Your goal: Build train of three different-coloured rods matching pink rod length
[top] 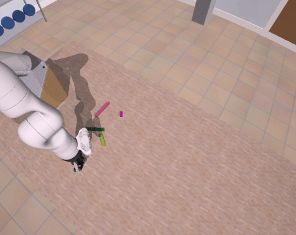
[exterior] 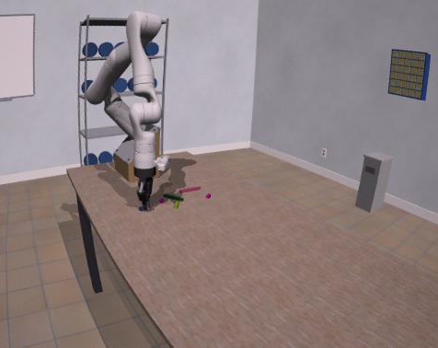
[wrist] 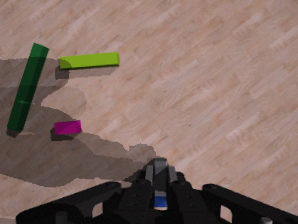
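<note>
The grey rod lies 20 mm below my hand. The rest, counted from my hand: green rod: 60 mm behind, 130 mm to the left, 20 mm below; lime rod: 120 mm to the left, 20 mm below; blue rod: 10 mm behind, 20 mm to the right, 20 mm below.
</note>
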